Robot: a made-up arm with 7 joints. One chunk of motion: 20 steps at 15 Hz.
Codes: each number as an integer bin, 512 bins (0 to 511) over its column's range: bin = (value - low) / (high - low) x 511, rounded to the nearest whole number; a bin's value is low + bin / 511 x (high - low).
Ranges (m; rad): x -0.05..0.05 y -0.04..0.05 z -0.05..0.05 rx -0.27..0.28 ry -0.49..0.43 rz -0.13..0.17
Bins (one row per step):
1: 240 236 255 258 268 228
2: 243 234 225 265 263 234
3: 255 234 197 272 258 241
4: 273 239 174 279 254 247
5: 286 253 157 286 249 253
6: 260 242 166 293 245 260
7: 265 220 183 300 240 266
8: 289 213 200 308 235 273
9: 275 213 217 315 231 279
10: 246 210 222 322 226 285
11: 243 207 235 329 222 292
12: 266 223 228 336 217 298
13: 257 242 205 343 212 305
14: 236 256 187 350 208 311
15: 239 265 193 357 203 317
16: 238 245 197 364 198 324
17: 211 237 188 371 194 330
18: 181 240 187 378 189 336
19: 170 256 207 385 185 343
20: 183 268 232 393 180 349
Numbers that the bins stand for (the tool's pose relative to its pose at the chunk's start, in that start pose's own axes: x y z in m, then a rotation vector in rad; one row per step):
1: -0.0030 0.0016 -0.0001 0.0077 -0.0075 0.0039
2: -0.0024 0.0012 -0.0060 0.0152 -0.0165 0.0074
3: -0.0001 0.0012 -0.0114 0.0228 -0.0255 0.0115
4: 0.0034 0.0021 -0.0159 0.0303 -0.0327 0.0150
5: 0.0060 0.0046 -0.0193 0.0378 -0.0417 0.0185
6: 0.0009 0.0026 -0.0175 0.0454 -0.0489 0.0226
7: 0.0019 -0.0013 -0.0142 0.0529 -0.0579 0.0262
8: 0.0066 -0.0025 -0.0109 0.0615 -0.0669 0.0303
9: 0.0038 -0.0025 -0.0075 0.0690 -0.0741 0.0338
10: -0.0019 -0.0030 -0.0066 0.0766 -0.0831 0.0373
11: -0.0024 -0.0035 -0.0040 0.0841 -0.0903 0.0414
12: 0.0021 -0.0007 -0.0054 0.0916 -0.0993 0.0450
13: 0.0003 0.0026 -0.0099 0.0992 -0.1083 0.0491
14: -0.0038 0.0051 -0.0134 0.1067 -0.1155 0.0526
15: -0.0032 0.0067 -0.0122 0.1142 -0.1245 0.0561
16: -0.0034 0.0032 -0.0114 0.1218 -0.1335 0.0602
17: -0.0087 0.0017 -0.0132 0.1293 -0.1407 0.0637
18: -0.0146 0.0023 -0.0134 0.1368 -0.1497 0.0673
19: -0.0167 0.0051 -0.0095 0.1444 -0.1569 0.0714
20: -0.0142 0.0072 -0.0046 0.1530 -0.1659 0.0749

